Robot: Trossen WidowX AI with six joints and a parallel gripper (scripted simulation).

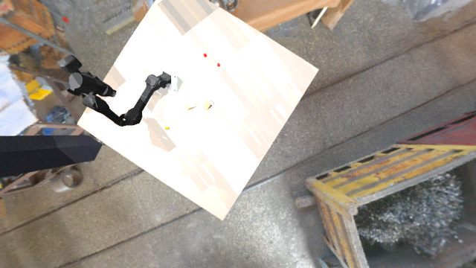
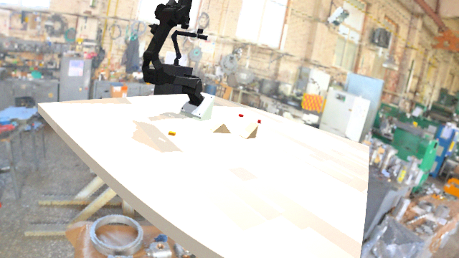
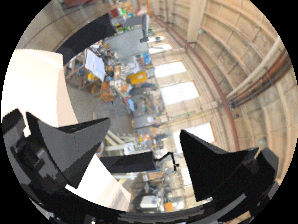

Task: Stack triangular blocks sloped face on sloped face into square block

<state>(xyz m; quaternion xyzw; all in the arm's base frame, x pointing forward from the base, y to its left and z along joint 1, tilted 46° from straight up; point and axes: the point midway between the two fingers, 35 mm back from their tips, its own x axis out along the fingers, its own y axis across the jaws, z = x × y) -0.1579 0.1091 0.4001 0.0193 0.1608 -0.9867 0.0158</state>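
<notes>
Right now the tan triangular block is 390 mm ahead of my gripper tip, 130 mm to the left of it and 420 mm below it. Round my gripper tip: small orange marker (320 mm ahead, 100 mm to the right, 440 mm below).
</notes>
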